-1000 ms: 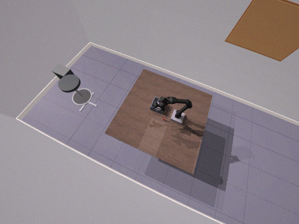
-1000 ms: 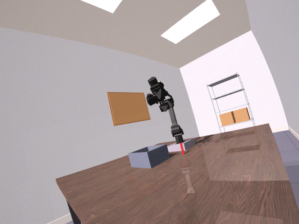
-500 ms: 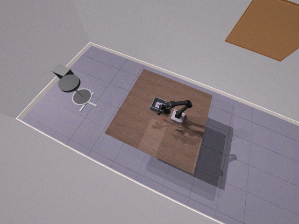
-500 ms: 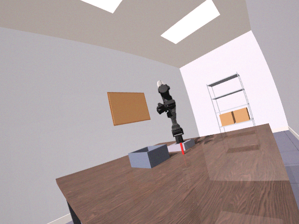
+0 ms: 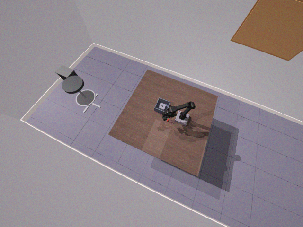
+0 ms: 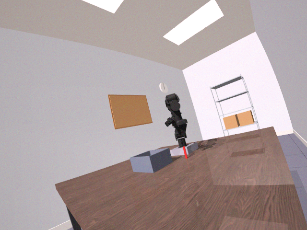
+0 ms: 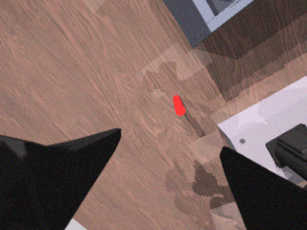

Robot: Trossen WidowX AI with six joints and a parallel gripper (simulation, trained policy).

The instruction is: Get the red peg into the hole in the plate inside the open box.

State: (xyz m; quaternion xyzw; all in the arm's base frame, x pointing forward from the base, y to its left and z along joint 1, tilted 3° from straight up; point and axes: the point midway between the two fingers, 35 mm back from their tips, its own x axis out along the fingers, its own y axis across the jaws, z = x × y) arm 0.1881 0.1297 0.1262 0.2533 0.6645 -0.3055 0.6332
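The red peg is 1 cm behind my gripper tip, 2 cm to the right of it and 11 cm below it. From my gripper tip the other things lie so: grey box: 14 cm ahead, 19 cm to the right, 13 cm below; then plate: 14 cm ahead, 19 cm to the right, 11 cm below.
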